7 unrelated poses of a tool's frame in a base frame.
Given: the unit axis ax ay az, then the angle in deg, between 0 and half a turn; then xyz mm.
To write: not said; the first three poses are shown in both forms.
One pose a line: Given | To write
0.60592 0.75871 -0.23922 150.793 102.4 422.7 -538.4 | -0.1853 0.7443 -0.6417 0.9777 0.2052 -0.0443 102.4 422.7 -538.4
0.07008 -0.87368 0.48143 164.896 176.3 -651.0 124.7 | -0.9558 0.0051 0.2940 -0.2458 0.5348 -0.8084 176.3 -651.0 124.7
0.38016 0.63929 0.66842 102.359 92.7 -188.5 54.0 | -0.0386 0.9480 -0.3160 -0.3579 0.2821 0.8901 92.7 -188.5 54.0
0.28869 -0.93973 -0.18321 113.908 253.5 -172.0 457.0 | -0.2882 -0.5487 0.7848 -0.2137 0.8357 0.5059 253.5 -172.0 457.0
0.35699 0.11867 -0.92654 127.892 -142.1 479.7 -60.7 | -0.4085 -0.6628 -0.6276 0.7996 -0.5914 0.1042 -142.1 479.7 -60.7
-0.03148 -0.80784 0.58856 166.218 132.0 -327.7 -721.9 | -0.9693 0.1903 0.1559 -0.0901 0.3152 -0.9447 132.0 -327.7 -721.9
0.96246 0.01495 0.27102 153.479 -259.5 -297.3 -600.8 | 0.8604 0.1483 0.4876 -0.0938 -0.8943 0.4374 -259.5 -297.3 -600.8
